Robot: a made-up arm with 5 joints.
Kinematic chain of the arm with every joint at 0, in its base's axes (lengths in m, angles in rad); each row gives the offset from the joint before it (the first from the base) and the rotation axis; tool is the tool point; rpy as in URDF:
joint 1: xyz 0.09 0 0.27 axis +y
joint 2: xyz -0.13 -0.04 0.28 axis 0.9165 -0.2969 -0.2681
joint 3: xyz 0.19 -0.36 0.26 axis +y
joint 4: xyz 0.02 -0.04 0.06 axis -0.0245 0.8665 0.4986
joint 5: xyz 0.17 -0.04 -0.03 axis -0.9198 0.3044 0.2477
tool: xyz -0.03 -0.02 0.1 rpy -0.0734 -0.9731 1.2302
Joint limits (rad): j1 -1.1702..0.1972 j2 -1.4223..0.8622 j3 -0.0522..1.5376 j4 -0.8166..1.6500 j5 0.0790..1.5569
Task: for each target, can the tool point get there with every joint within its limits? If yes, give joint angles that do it. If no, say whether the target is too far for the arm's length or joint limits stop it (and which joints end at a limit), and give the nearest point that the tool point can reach.
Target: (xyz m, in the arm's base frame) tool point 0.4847 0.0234 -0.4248
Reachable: no: joint limits stop it (at a limit: joint 1, joint 2, joint 3) | nearest point 0.1825 -0.4549 0.3319 | short by 0.945 m
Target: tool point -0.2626 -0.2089 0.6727
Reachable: yes | joints -0.8695 -0.4199 1.2444 1.4170 1.1786
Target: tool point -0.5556 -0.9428 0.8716
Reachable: no: too far | nearest point -0.3819 -0.6278 0.7098 | short by 0.394 m
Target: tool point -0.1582 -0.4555 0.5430
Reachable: yes | joints -1.0423 0.5622 0.2267 0.9281 1.0883
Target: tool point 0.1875 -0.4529 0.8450
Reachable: yes | joints -0.2767 0.1148 0.4249 0.1398 0.8484
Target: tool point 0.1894 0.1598 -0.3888
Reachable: no: joint limits stop it (at a limit: joint 1, joint 2, joint 3, joint 5) | nearest point -0.0659 -0.4032 0.2517 | short by 0.890 m
